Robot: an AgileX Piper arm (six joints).
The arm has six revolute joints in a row. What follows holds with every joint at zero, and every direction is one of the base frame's.
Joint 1 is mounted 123 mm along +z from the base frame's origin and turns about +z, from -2.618 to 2.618 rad.
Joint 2 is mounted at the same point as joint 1 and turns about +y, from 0 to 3.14 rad.
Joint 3 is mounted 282.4 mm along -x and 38.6 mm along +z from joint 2 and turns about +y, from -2.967 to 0 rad.
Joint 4 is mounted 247.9 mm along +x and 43.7 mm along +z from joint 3 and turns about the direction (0.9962, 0, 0.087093), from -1.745 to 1.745 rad.
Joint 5 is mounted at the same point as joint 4 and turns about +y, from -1.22 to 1.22 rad.
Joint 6 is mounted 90.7 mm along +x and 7.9 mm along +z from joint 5 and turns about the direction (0.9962, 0, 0.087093), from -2.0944 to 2.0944 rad.
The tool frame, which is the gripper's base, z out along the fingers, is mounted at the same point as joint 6; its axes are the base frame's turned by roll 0, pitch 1.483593 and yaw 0 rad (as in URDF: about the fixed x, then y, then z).
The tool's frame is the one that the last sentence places.
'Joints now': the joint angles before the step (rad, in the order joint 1, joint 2, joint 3, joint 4, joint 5, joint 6). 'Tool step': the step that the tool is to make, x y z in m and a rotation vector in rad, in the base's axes. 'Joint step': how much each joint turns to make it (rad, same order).
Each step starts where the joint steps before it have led.
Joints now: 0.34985 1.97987 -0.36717 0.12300 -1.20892 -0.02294
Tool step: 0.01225 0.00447 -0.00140 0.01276 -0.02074 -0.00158
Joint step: 0.00002 0.02795 -0.05063 0.00002 -0.00059 0.00523
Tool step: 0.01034 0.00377 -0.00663 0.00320 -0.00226 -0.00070
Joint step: 0.00000 0.04372 -0.04616 0.00000 -0.00050 0.00241
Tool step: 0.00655 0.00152 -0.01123 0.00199 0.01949 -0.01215
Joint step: 0.00000 0.05224 -0.03362 0.00969 0.00001 0.00840
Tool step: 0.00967 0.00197 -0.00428 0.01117 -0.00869 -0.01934
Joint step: -0.00002 0.03122 -0.04234 0.01728 0.00004 0.00690
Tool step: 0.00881 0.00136 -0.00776 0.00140 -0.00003 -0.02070
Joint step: 0.00001 0.04149 -0.04200 0.02075 0.00000 0.00000
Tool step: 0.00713 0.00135 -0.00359 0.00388 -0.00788 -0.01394
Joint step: -0.00002 0.02392 -0.03264 0.01395 -0.00001 0.00000
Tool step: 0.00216 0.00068 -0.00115 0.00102 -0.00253 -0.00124
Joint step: 0.00001 0.00752 -0.01022 0.00125 -0.00003 0.00000
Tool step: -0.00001 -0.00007 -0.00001 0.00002 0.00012 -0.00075
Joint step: 0.00000 -0.00001 0.00008 0.00076 0.00004 0.00000
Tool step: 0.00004 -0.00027 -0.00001 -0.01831 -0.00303 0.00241
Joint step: -0.00002 0.00002 0.00002 0.00313 -0.00004 -0.01958
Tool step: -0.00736 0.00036 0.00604 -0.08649 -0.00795 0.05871
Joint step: 0.00003 -0.03432 0.03413 -0.03348 0.00837 -0.08779
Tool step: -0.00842 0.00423 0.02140 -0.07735 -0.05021 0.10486
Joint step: 0.00000 -0.09056 0.04271 -0.08084 0.01779 -0.08786
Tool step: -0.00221 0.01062 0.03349 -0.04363 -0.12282 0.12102
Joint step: 0.00703 -0.11033 0.00548 -0.10128 0.00300 -0.06733
